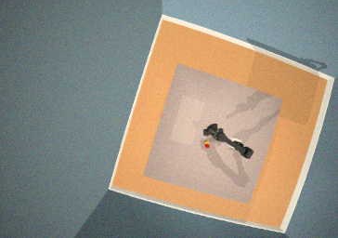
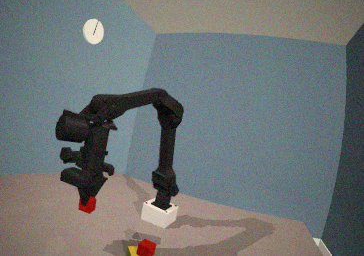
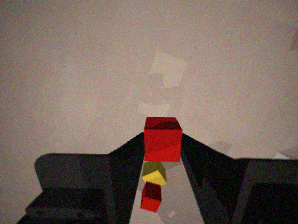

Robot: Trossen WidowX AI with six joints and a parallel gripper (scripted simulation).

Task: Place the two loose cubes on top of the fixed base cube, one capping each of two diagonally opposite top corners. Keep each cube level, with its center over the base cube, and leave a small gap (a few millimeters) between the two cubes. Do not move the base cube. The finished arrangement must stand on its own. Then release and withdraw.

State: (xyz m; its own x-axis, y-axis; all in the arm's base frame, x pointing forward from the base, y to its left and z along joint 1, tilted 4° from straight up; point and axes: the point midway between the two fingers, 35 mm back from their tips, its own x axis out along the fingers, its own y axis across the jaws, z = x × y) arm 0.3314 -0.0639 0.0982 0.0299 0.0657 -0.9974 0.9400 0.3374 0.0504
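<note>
The yellow base cube lies 40 mm behind my gripper tip, 150 mm to the left of it and 110 mm below it.
</note>
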